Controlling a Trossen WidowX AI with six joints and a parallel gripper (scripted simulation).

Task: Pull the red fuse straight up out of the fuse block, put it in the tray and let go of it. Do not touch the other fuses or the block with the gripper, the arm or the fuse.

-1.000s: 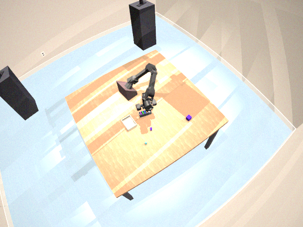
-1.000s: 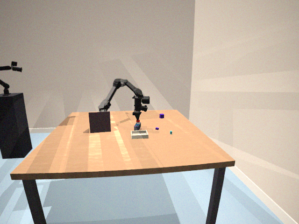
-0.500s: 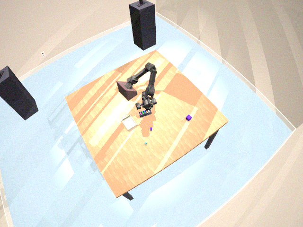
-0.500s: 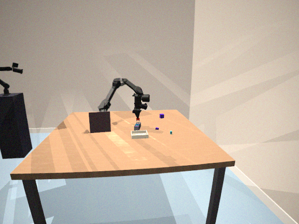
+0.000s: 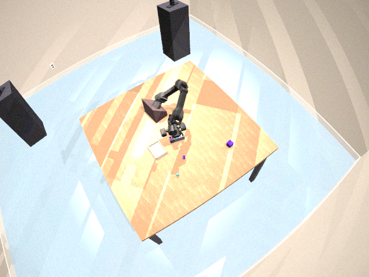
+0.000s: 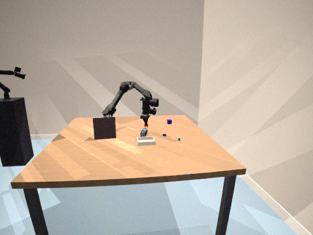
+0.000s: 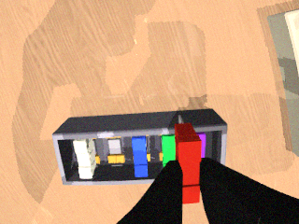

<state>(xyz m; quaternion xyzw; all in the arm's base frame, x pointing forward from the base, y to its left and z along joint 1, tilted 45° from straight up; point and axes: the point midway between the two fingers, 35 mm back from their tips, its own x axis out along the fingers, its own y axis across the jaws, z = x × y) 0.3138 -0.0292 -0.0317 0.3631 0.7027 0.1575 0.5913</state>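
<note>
My gripper tip is 15 cm to the left of the white tray, 10 cm above it and 3 cm past it. Also, from my gripper tip: purple fuse: 7 cm below, 3 cm behind, 1 cm to the right; then red fuse: 1 cm below; then green fuse: 7 cm below, 2 cm behind, 1 cm to the left.
</note>
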